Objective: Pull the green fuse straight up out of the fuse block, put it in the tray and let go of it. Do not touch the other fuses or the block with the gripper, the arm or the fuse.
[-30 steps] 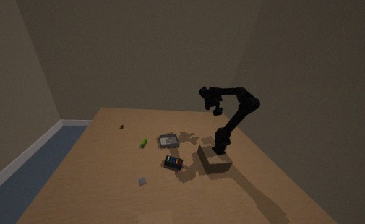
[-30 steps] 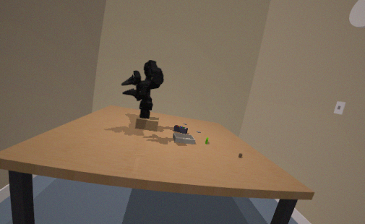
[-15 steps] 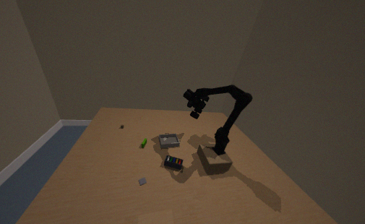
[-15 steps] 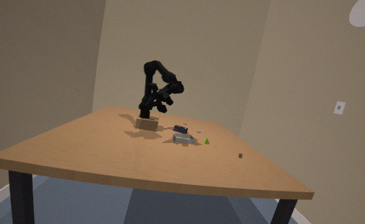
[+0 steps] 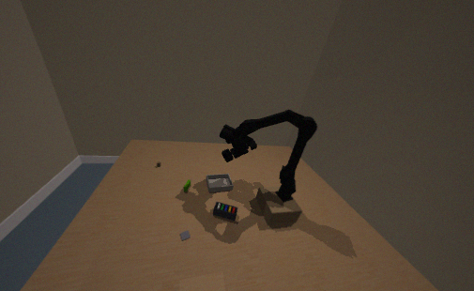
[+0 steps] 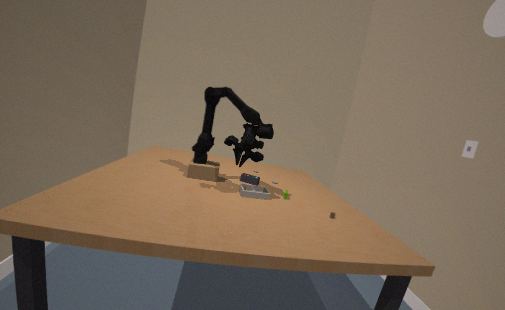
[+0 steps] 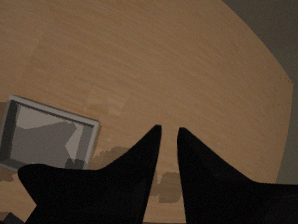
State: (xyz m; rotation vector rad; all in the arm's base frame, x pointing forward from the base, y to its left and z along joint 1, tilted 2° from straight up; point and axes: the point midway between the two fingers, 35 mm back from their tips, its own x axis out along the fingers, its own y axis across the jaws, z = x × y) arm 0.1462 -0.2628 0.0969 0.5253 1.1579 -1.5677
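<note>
Right now my gripper tip is 17 cm short of the green fuse, 23 cm to the right of it and 12 cm above it. Also, from my gripper tip: grey tray: 12 cm ahead, 5 cm to the left, 14 cm below; then dark peg: 41 cm ahead, 18 cm to the right, 13 cm below.
</note>
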